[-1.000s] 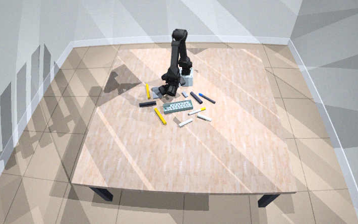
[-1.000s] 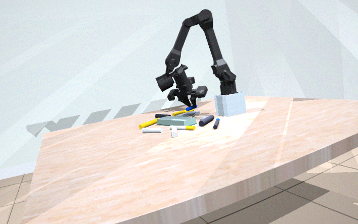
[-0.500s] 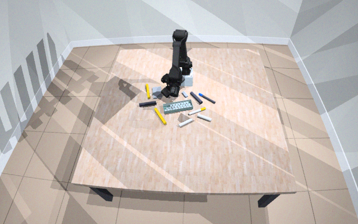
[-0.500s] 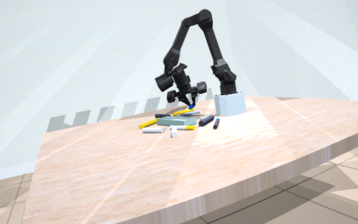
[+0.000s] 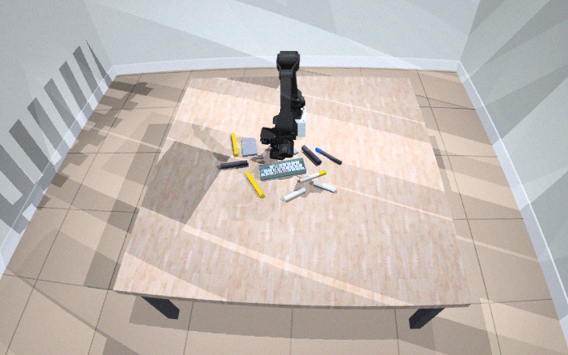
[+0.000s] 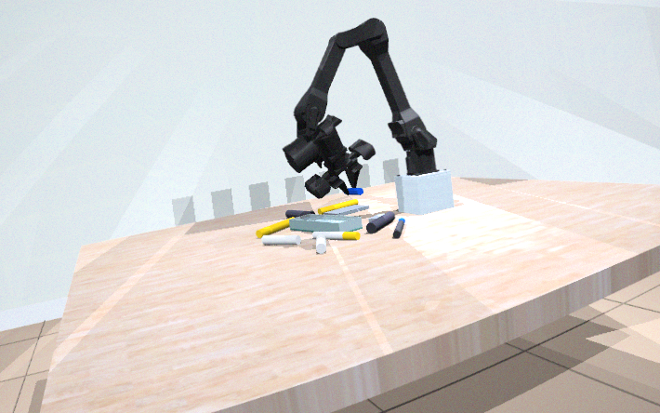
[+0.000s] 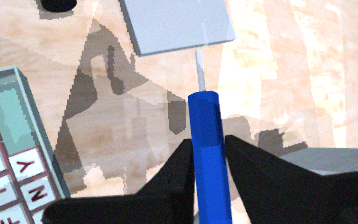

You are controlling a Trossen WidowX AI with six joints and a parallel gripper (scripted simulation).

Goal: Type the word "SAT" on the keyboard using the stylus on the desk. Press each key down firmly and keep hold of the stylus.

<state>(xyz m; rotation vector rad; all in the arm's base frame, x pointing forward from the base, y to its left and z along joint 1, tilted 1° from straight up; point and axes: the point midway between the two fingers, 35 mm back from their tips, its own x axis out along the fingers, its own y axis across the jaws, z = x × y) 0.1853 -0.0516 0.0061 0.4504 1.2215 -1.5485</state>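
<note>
Right now the blue stylus is 20 mm to the right of my gripper tip. The rest, counted from my gripper tip: blue-capped pen 30 mm behind, 220 mm to the left, 60 mm below; then grey pad 20 mm behind, 120 mm to the right, 60 mm below.
</note>
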